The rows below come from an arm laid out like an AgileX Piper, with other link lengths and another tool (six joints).
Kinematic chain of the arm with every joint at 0, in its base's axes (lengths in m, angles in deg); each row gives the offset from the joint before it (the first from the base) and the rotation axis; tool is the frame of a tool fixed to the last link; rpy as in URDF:
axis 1: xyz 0 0 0.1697 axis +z
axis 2: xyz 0 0 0 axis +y
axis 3: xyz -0.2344 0 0.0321 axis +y
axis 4: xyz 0.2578 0 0.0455 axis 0.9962 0 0.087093
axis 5: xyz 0 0 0 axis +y
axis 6: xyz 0.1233 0 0.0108 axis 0.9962 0 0.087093
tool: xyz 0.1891 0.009 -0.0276 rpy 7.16 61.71 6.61
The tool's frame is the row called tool.
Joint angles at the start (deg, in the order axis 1, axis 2, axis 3, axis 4, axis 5, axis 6):
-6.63 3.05 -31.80 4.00 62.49 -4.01
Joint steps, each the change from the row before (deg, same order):
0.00 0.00 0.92 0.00 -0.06 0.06
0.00 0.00 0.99 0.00 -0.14 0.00
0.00 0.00 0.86 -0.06 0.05 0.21
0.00 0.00 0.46 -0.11 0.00 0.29
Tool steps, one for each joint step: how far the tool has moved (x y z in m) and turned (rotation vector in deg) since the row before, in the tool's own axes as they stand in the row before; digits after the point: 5 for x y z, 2 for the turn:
0.00700 -0.00029 0.00046 0.07 0.86 0.10
0.00719 -0.00038 0.00070 0.05 0.85 0.05
0.00703 -0.00046 0.00012 0.16 0.91 0.19
0.00363 -0.00052 0.00017 0.21 0.46 0.20

